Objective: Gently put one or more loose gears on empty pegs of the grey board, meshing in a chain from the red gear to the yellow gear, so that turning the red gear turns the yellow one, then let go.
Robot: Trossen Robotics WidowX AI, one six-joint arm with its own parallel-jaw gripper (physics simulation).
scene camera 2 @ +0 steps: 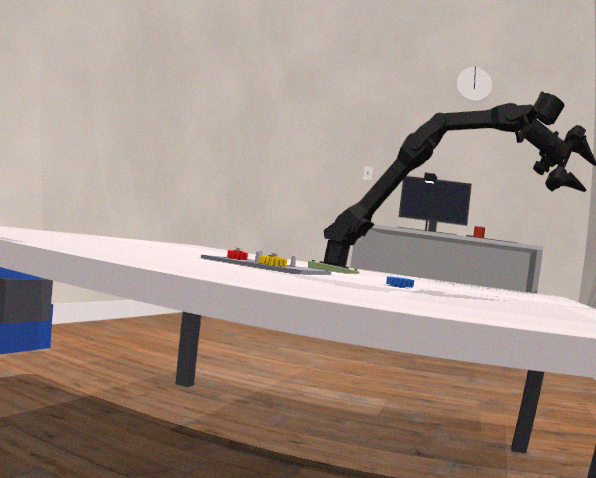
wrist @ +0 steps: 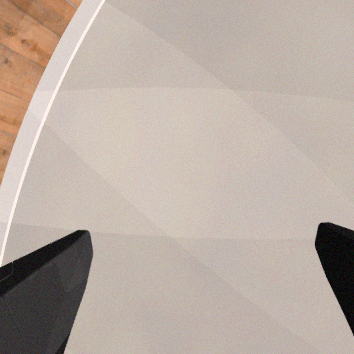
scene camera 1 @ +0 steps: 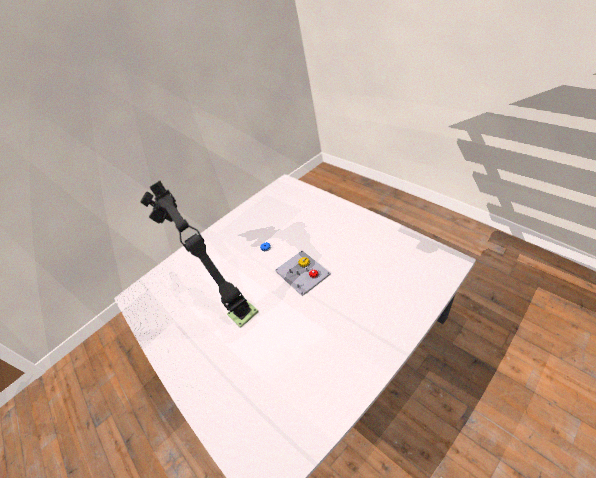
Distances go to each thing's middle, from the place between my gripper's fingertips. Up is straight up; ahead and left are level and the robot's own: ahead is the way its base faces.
Right now my hand is 280 mm short of the grey board [scene camera 1: 306, 283], 700 mm to the left of it and 310 mm above it.
